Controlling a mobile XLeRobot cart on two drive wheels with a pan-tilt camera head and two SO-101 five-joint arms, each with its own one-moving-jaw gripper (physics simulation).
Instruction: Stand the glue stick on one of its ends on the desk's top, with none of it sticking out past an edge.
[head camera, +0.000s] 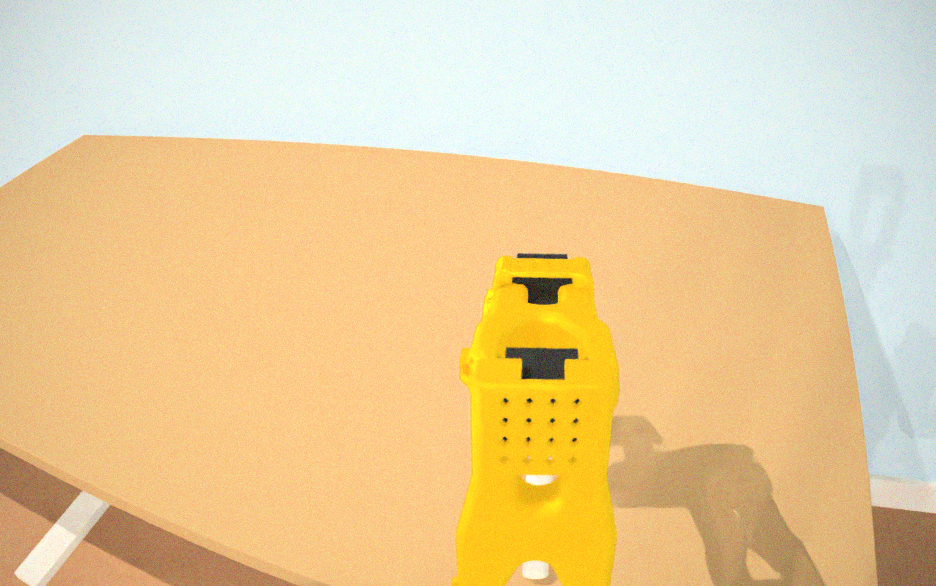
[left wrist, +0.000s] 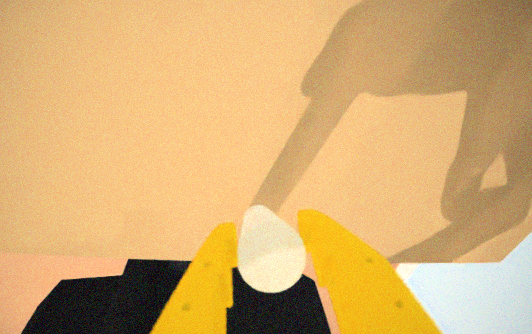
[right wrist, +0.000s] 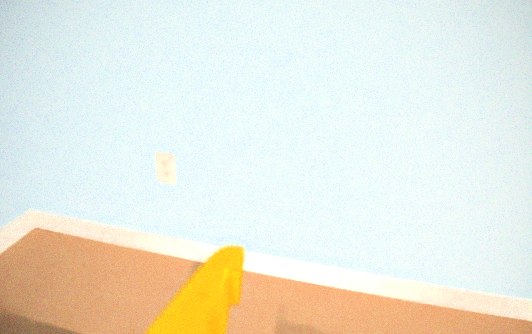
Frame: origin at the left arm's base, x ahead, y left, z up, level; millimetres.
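Where they show: left hand, its tool point: (left wrist: 235, 238); right hand, its tool point: (right wrist: 242, 268).
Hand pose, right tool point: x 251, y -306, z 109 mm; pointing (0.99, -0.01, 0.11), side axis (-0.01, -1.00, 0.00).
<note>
After its pixels a point has its place.
The glue stick (left wrist: 271, 255) {x -11, y 220, z 24 mm} is white and sits between the two yellow jaws of my left gripper (left wrist: 267, 220) {x -21, y 223, z 20 mm} in the left wrist view, seen nearly end-on. My left gripper is shut on it. Its far end is hidden behind its near end, and whether it touches the desk's top (head camera: 276, 289) {x -346, y 519, z -55 mm} (left wrist: 125, 125) {x -74, y 227, z -55 mm} cannot be told. In the head camera my left arm hides the jaws and the glue stick. My right gripper shows one notched yellow jaw in the right wrist view, low in the picture; it is fully open.
The desk's far edge runs along the pale blue wall (head camera: 414, 69) {x -266, y 981, z 72 mm} (right wrist: 300, 125) {x 1111, y -408, z -160 mm}. A white desk leg (head camera: 62, 538) shows at the lower left. My left arm's shadow lies on the desk at the right. A wall socket (right wrist: 165, 168) {x 1183, y 38, z -375 mm} is above the white skirting board (right wrist: 320, 275) {x 1075, y -542, z -726 mm}.
</note>
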